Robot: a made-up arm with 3 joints. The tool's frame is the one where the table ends.
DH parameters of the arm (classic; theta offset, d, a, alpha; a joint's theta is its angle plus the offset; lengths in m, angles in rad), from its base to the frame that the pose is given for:
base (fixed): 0 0.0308 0 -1.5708
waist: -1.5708 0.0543 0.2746 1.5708
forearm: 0.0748 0 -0.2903 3.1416
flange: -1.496 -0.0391 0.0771 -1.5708
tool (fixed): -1.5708 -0.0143 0 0
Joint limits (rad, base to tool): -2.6..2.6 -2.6..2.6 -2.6..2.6
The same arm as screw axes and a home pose.
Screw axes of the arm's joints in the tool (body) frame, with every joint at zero. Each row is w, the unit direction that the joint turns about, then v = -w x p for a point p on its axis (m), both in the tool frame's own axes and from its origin. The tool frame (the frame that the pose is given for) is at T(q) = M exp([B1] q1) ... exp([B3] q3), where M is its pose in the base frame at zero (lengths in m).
B1: w 0.000007 1 0.000007 v -0.0292 0.0000 0.0391
B2: w -1 0.000007 0.000007 v 0.0000 -0.3038 -0.0554
B3: w 1 -0.000007 -0.000007 v 0.0000 0.0143 0.0771
M: xyz -0.0391 0.1097 0.0016 (m) quaternion w x y z 1 -0.000004 -0.000003 0.000004
Joint limits (deg, base to tool): -148.97..148.97 -148.97..148.97 -148.97..148.97

